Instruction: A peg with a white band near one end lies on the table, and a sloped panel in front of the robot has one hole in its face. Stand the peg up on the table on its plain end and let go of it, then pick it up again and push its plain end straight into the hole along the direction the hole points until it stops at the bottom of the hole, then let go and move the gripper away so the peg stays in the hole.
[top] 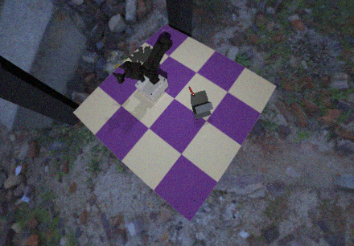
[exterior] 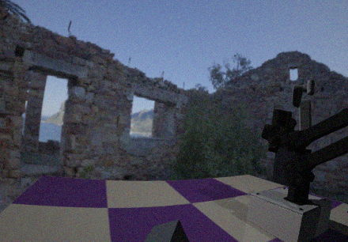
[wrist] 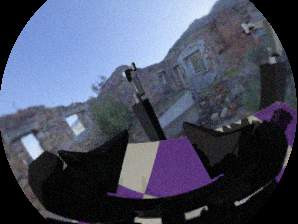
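My gripper tip is now 430 mm short of the red peg, 360 mm to the right of it and 280 mm above it. The rest, counted from my gripper tip: sloped grey panel: 580 mm ahead, 300 mm to the left, 230 mm below.
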